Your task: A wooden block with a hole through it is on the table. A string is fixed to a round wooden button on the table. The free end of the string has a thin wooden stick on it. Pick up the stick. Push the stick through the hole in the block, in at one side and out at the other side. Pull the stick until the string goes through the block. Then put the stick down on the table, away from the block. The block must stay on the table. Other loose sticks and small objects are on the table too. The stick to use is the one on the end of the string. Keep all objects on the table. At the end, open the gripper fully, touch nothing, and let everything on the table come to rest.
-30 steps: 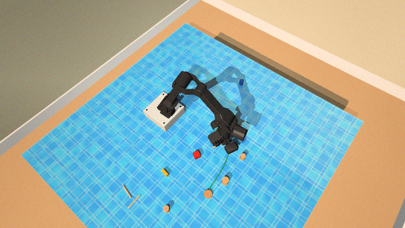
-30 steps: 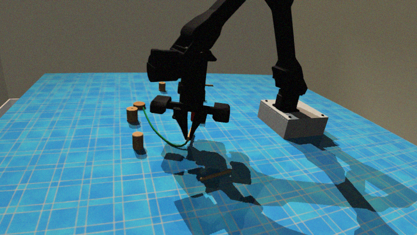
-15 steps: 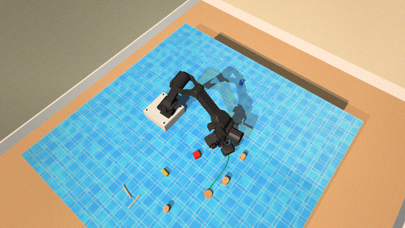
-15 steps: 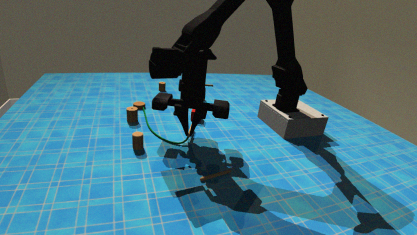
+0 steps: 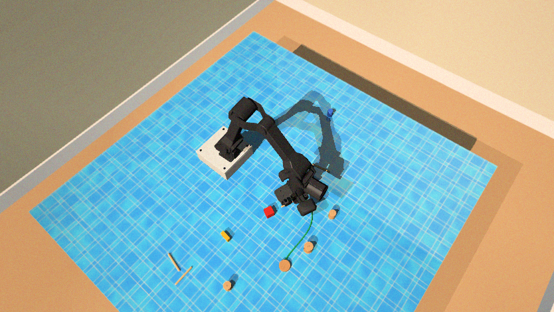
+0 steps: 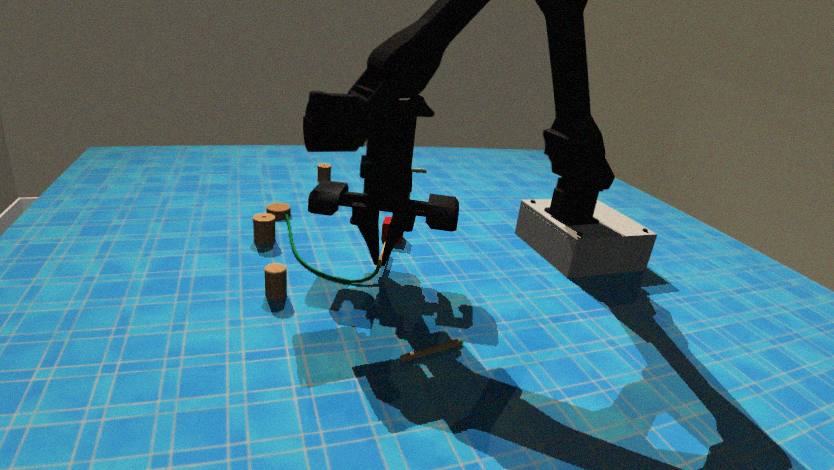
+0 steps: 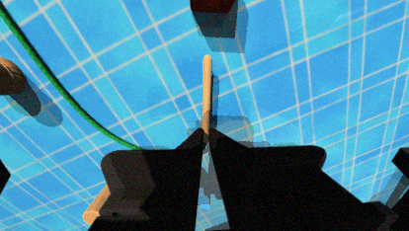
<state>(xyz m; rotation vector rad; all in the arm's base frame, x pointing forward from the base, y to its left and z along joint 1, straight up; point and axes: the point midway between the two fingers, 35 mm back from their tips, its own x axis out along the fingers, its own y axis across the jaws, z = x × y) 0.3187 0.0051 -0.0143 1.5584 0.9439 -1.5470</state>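
Right now the small red block is 6 cm behind my gripper tip and 10 cm to the right of it. The rest, counted from my gripper tip: round wooden button 10 cm ahead, 23 cm to the right, 1 cm below; yellow block 13 cm behind, 27 cm to the right; small wooden cylinder 14 cm ahead, 13 cm to the right.
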